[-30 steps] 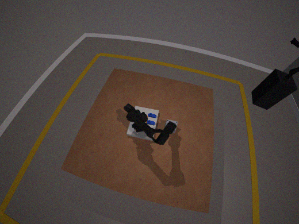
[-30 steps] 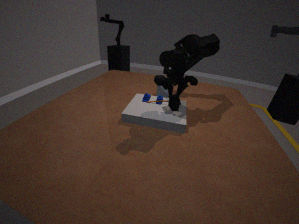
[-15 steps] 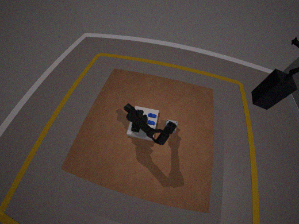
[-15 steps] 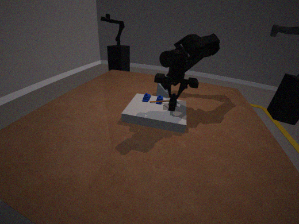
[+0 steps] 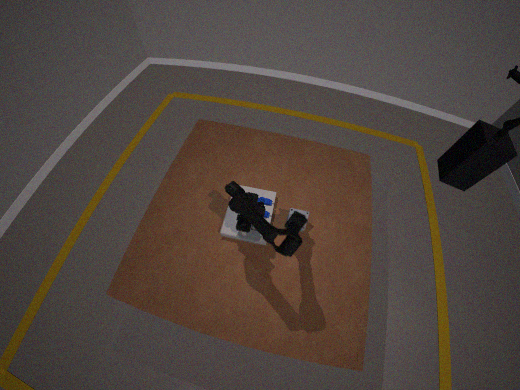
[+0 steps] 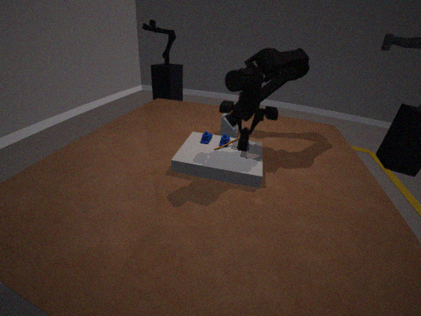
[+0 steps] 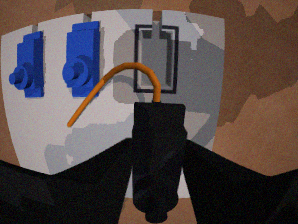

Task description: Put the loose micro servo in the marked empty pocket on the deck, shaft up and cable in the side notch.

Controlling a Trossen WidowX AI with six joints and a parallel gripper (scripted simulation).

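My gripper tip is 100 mm above the white deck, 60 mm to the left of it and 60 mm short of it.
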